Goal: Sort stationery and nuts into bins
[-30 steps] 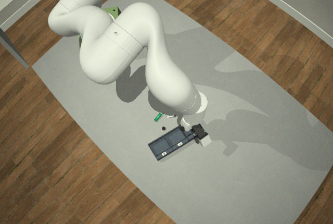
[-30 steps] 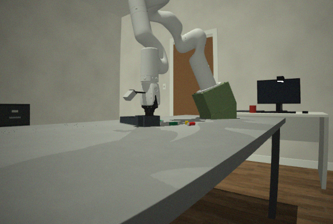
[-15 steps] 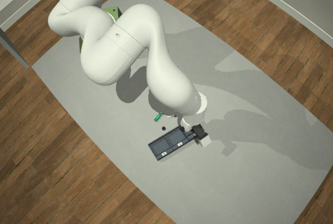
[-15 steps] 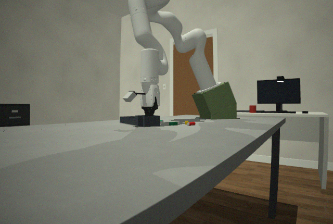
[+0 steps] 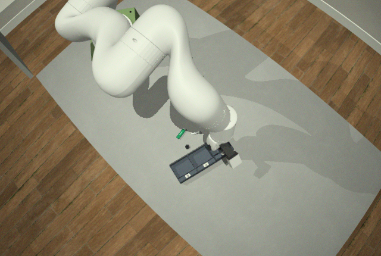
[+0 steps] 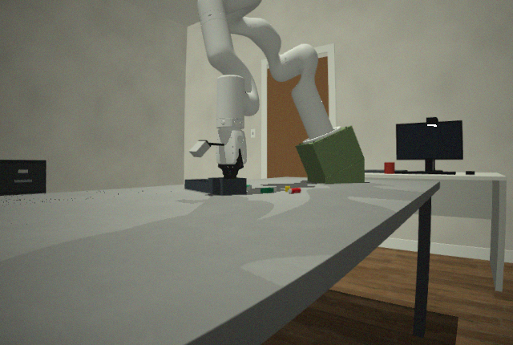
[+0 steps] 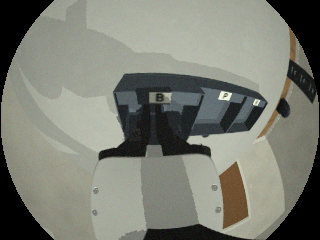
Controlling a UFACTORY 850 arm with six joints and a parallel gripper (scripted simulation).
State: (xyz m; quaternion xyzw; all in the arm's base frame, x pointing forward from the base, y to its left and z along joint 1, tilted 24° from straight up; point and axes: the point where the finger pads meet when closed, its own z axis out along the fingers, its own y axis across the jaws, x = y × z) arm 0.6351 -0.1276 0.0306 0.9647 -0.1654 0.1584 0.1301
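Right now the white bolt is 11 cm behind my hand and 3 cm below it. Round my hand: green block 10 cm behind, 9 cm to the left, 3 cm below; then black nut 11 cm behind, 7 cm to the right, 3 cm below; then dark bin row 8 cm to the right, 3 cm behind, 1 cm below.
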